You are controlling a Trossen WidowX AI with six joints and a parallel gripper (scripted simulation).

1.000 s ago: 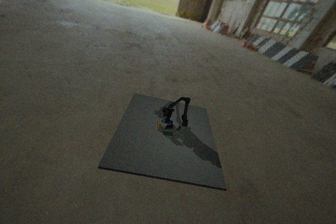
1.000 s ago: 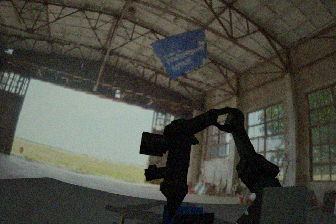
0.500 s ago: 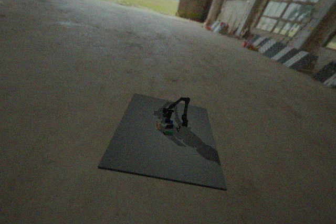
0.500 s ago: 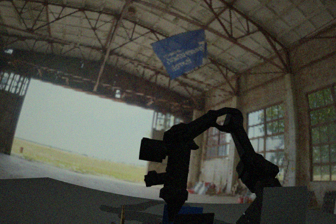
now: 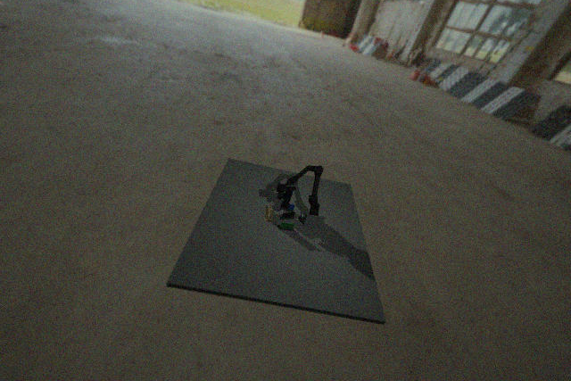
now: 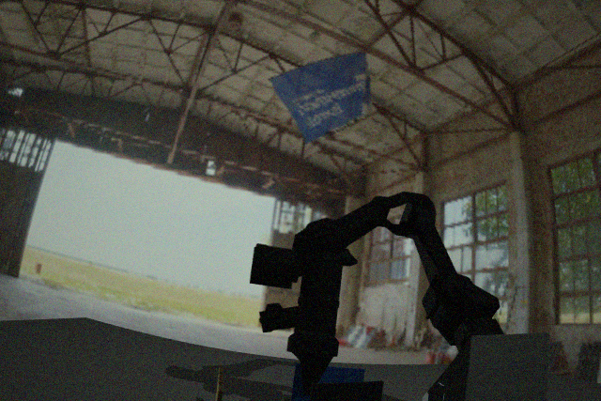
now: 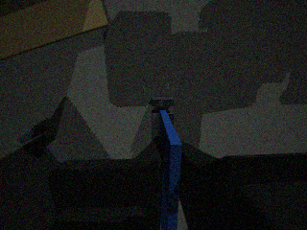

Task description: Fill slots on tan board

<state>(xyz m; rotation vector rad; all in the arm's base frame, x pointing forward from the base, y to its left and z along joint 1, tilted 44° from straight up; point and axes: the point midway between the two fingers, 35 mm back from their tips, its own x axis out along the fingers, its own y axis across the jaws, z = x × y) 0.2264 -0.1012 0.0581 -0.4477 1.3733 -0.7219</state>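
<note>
The tan board lies 120 mm ahead of my gripper tip and 90 mm to the left of it. The rest, counted from my gripper tip: green board: 20 mm behind, 210 mm to the left; then dark flat piece: 30 mm behind, 100 mm to the left; then blue board: 30 mm behind, 10 mm to the left.
</note>
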